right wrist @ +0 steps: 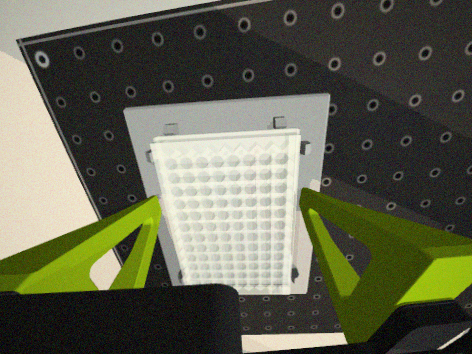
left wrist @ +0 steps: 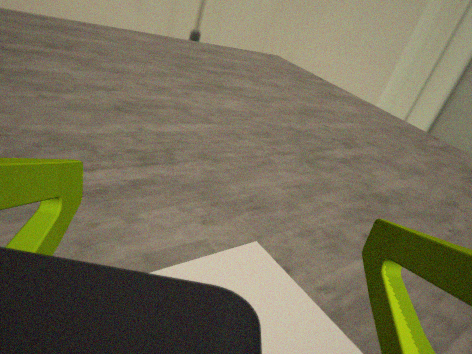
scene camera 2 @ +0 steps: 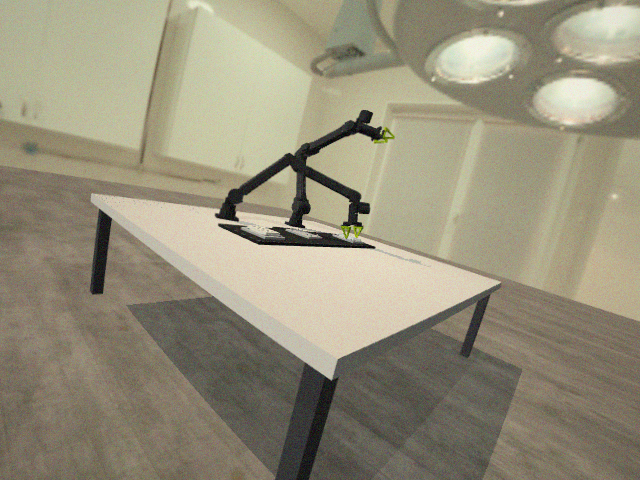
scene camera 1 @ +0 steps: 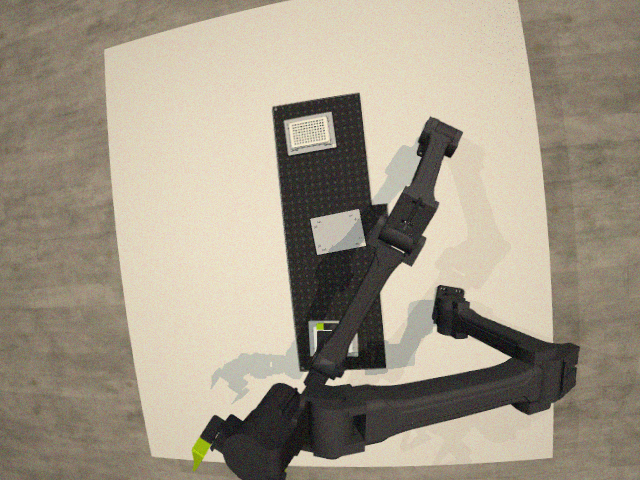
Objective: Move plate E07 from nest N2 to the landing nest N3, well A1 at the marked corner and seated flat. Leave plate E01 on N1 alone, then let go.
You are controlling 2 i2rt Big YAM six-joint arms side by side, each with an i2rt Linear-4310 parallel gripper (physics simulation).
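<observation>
A white 96-well plate (right wrist: pixel 232 225) sits in the light grey nest (right wrist: pixel 225 112) (scene camera 1: pixel 353 350) at the bottom of scene camera 1. My right gripper (right wrist: pixel 230 199) (scene camera 1: pixel 324 339) (scene camera 2: pixel 352 236) is open, its green fingers on either side of this plate with small gaps. My left gripper (scene camera 1: pixel 239 471) (scene camera 2: pixel 387 137) (left wrist: pixel 229 208) is open and empty, high and away from the nests. Another white plate (scene camera 1: pixel 309 131) (scene camera 2: pixel 260 230) sits in the top nest (scene camera 1: pixel 332 143). The middle nest (scene camera 1: pixel 330 235) holds no plate. Plate labels are not readable, and the right arm partly hides the bottom plate in scene camera 1.
The nests are on a black perforated board (scene camera 1: pixel 305 180) (right wrist: pixel 65 75) (scene camera 2: pixel 320 242) on a cream table (scene camera 1: pixel 196 206) (scene camera 2: pixel 289 289). The right forearm (scene camera 1: pixel 364 289) crosses above the board's right side. The left upper arm (scene camera 1: pixel 429 387) passes below the board. A large lamp (scene camera 2: pixel 444 85) is overhead.
</observation>
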